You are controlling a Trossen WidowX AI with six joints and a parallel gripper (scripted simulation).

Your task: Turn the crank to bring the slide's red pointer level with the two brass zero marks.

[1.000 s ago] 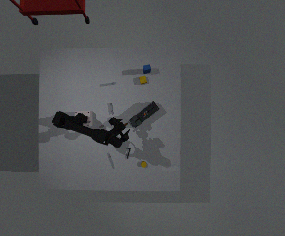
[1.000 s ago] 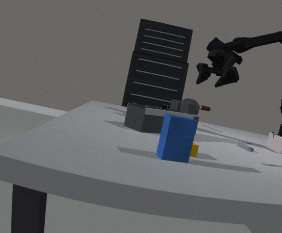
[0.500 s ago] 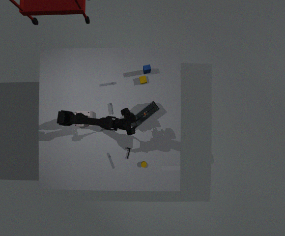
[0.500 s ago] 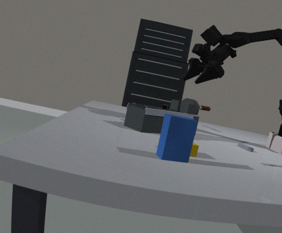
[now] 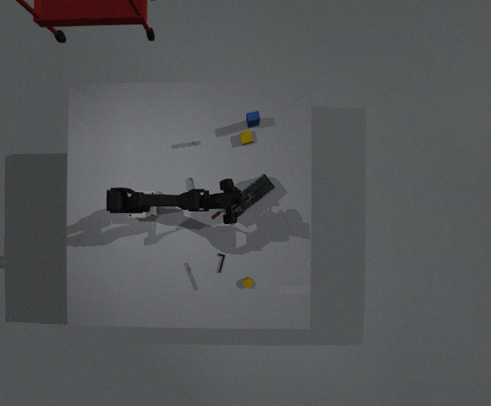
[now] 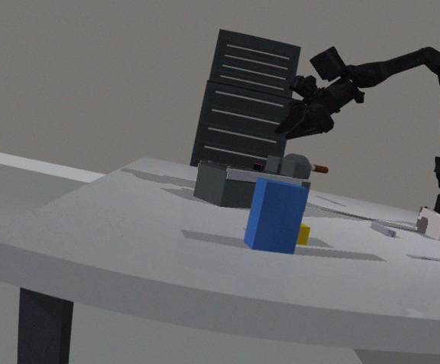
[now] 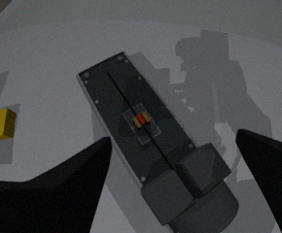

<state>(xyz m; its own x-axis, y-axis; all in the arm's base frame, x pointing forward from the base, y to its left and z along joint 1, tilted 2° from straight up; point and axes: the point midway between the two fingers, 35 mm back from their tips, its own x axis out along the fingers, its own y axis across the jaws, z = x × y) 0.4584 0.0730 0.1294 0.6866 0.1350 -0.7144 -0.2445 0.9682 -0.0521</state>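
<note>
My gripper tip is now 110 mm past the brown crank handle, 80 mm to the left of it and 60 mm above it. Round my gripper tip: red pointer (80 mm below, 30 mm to the left, 30 mm ahead); black hex key (310 mm to the right, 160 mm below, 70 mm behind); yellow block (330 mm to the left, 150 mm below, 30 mm behind).
</note>
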